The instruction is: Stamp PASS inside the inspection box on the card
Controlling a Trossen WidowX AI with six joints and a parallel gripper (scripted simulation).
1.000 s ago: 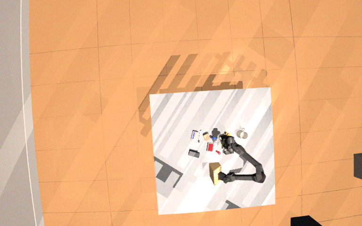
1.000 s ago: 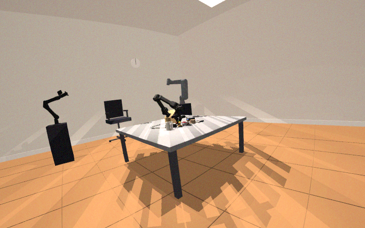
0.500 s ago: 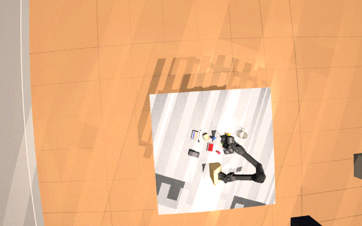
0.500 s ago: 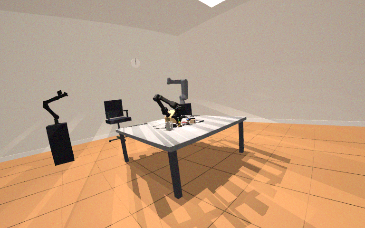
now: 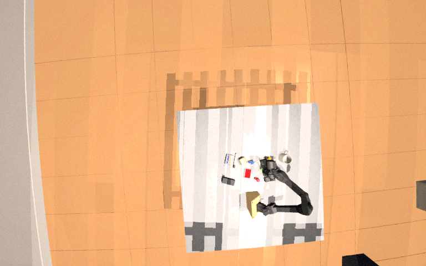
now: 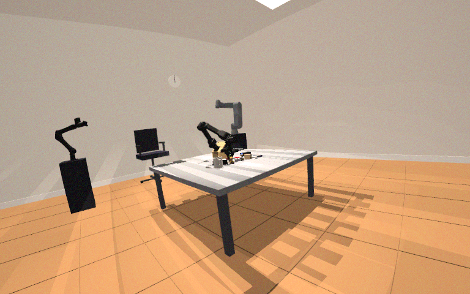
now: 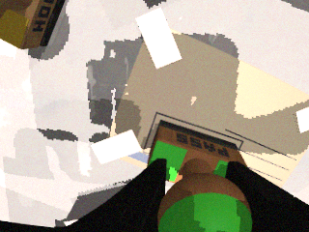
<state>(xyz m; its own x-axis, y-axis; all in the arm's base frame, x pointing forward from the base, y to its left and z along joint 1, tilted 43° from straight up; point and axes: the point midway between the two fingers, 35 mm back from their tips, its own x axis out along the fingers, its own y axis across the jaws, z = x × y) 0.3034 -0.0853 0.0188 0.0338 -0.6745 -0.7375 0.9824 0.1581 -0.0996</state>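
Now: the cream card 10 mm behind my gripper tip, 10 mm to the right of it and 30 mm below it. Round my gripper tip: ink pad 50 mm behind, 130 mm to the left, 20 mm below; yellow-knobbed stamp 80 mm ahead, 60 mm to the right; red-knobbed stamp 100 mm behind, 50 mm to the left.
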